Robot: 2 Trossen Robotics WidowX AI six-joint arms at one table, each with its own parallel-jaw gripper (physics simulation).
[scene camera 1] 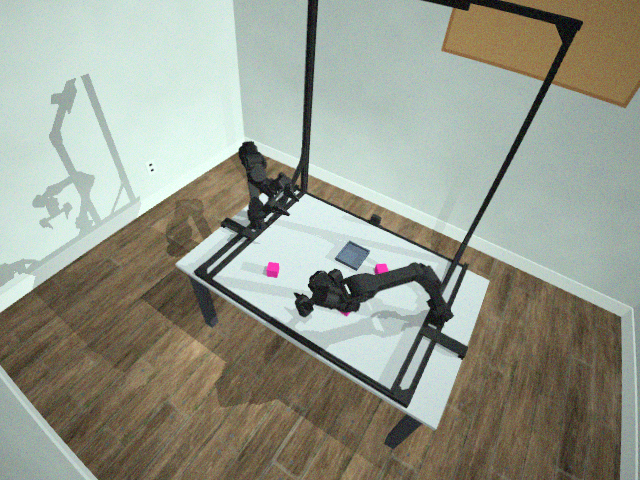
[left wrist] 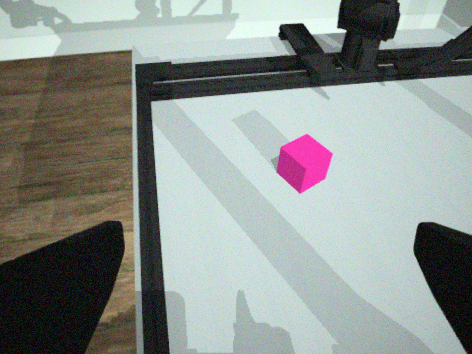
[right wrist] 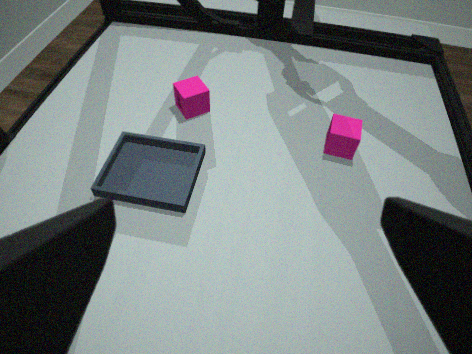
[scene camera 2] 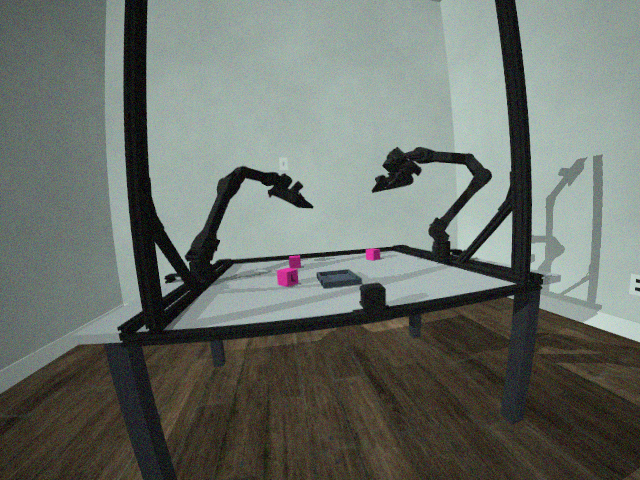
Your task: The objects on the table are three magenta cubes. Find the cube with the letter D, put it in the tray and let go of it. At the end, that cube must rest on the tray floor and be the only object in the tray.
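Places are measured from the left arm's base along level axes (x ahead, y left, z up), in metres.
Pixels of known places: left gripper, fingertip midpoint: (scene camera 1: pixel 304 285) (left wrist: pixel 269 236) (scene camera 2: pixel 312 206); right gripper, fingertip midpoint: (scene camera 1: pixel 294 208) (right wrist: pixel 251 211) (scene camera 2: pixel 378 190); left arm's base, link origin: (scene camera 1: pixel 435 319) (right wrist: pixel 269 23) (scene camera 2: pixel 201 278); right arm's base, link origin: (scene camera 1: pixel 257 225) (left wrist: pixel 355 62) (scene camera 2: pixel 441 256).
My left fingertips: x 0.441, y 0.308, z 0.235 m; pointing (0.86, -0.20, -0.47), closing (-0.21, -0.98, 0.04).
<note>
For each thing: its top centre in the pictures, then the offset to it from my left fingertips. "spot": a spot on its surface instead. Level surfaces: height alone.
- second magenta cube, top centre: (right wrist: pixel 346 126) (scene camera 1: pixel 346 303) (scene camera 2: pixel 294 256) dx -0.109, dy -0.152, dz -0.209 m
- third magenta cube, top centre: (left wrist: pixel 306 150) (scene camera 1: pixel 272 266) (scene camera 2: pixel 372 249) dx +0.244, dy -0.133, dz -0.209 m
- dark blue-grey tray, top centre: (right wrist: pixel 150 165) (scene camera 2: pixel 337 275) (scene camera 1: pixel 353 253) dx +0.005, dy -0.422, dz -0.236 m
- white table, surface height: dz -0.254 m
- small black block, surface spot: (scene camera 2: pixel 372 296) (scene camera 1: pixel 377 218) spot: dx +0.011, dy -0.691, dz -0.218 m
One magenta cube (scene camera 1: pixel 381 268) (scene camera 2: pixel 287 277) (right wrist: pixel 192 97) stands near the tray; a dark mark shows on one side, too unclear to read. A second magenta cube (scene camera 1: pixel 346 313) (scene camera 2: pixel 294 261) (right wrist: pixel 343 136) is mostly hidden under the left arm in scene camera 1. A third magenta cube (scene camera 1: pixel 272 269) (scene camera 2: pixel 372 254) (left wrist: pixel 304 163) stands apart; no letter shows on its visible faces. The dark blue-grey tray (scene camera 1: pixel 352 255) (scene camera 2: pixel 341 283) (right wrist: pixel 150 172) is empty. My left gripper (scene camera 1: pixel 299 302) (scene camera 2: pixel 311 207) (left wrist: pixel 269 236) is open, high above the table. My right gripper (scene camera 1: pixel 292 205) (scene camera 2: pixel 373 191) (right wrist: pixel 251 211) is open, also high.
A black frame (scene camera 1: pixel 310 341) (scene camera 2: pixel 258 329) runs round the white table (scene camera 1: pixel 310 224), with tall posts. A small black block (scene camera 1: pixel 375 220) (scene camera 2: pixel 372 296) sits on the frame edge near the tray. Arm and post shadows cross the table top.
</note>
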